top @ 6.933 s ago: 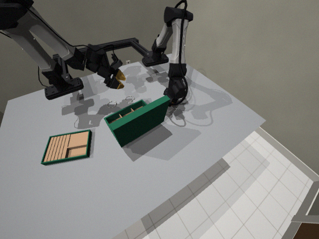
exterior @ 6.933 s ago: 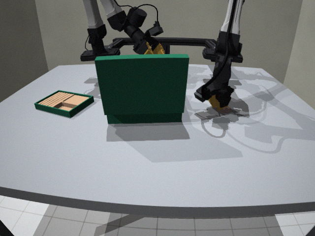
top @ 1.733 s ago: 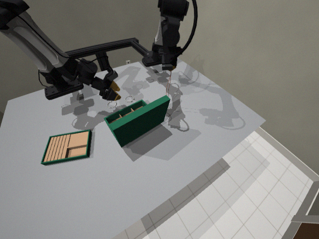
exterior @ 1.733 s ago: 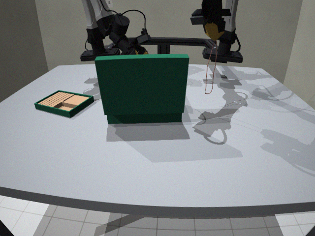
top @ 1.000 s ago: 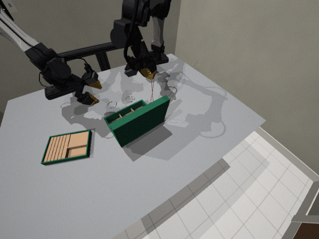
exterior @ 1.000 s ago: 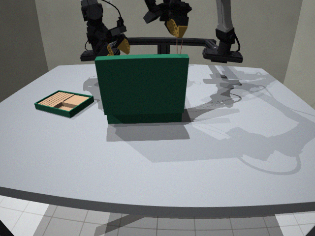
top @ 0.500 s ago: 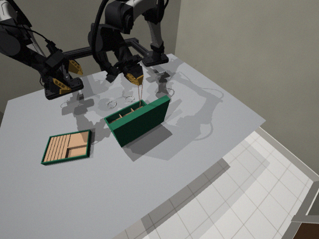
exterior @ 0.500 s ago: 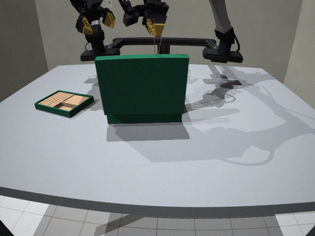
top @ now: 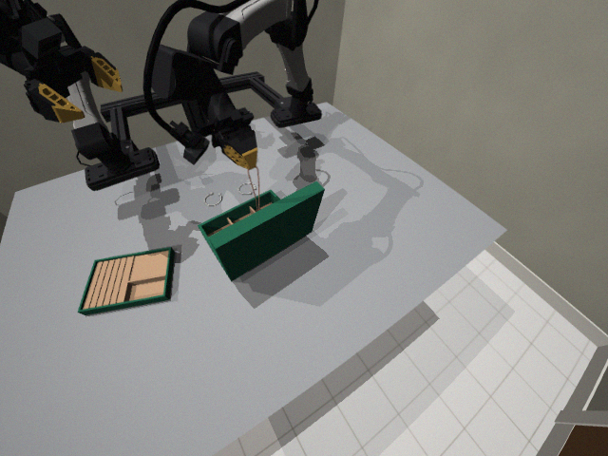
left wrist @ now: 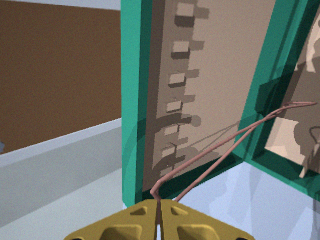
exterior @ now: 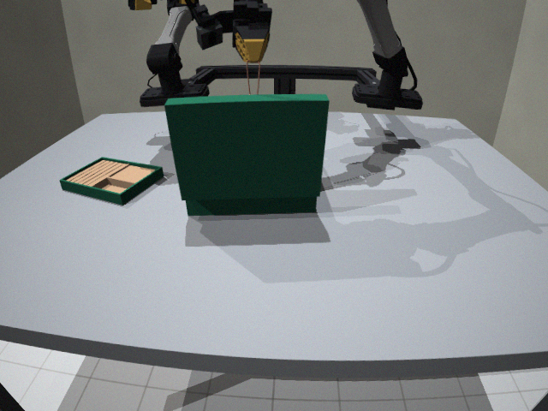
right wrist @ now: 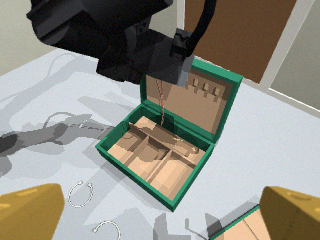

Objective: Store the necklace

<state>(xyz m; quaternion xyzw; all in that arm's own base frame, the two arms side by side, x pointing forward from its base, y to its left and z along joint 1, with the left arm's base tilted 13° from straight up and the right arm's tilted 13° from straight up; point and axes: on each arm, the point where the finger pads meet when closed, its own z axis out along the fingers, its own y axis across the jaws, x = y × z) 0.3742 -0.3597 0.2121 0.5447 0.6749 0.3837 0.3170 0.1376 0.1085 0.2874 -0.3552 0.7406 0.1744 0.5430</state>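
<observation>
Right now my left hand is 170 mm above the green jewelry box, 20 mm past it and 10 mm to the left of it. The rest, counted from my left hand: green tray (370 mm to the right, 280 mm below, 90 mm behind).
</observation>
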